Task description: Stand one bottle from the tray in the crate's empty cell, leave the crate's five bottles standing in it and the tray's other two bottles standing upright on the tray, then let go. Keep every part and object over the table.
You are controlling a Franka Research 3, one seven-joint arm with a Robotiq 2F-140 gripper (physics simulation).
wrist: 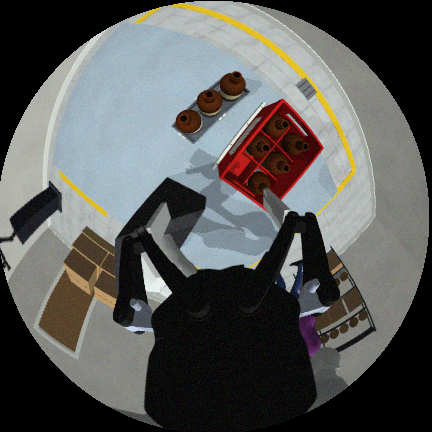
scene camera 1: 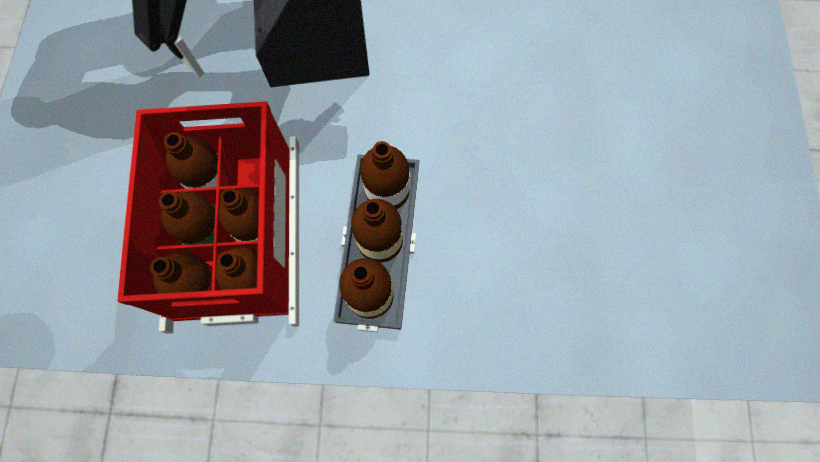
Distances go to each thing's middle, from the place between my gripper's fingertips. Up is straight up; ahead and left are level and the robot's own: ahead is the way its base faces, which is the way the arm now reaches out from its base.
Now: hand 6 cm short of the brown bottle (scene camera 1: 384, 169), 15 cm to the right of it and 26 cm above it. The rest, counted from my hand: white rail (scene camera 1: 294, 155): 13 cm ahead, 33 cm below.
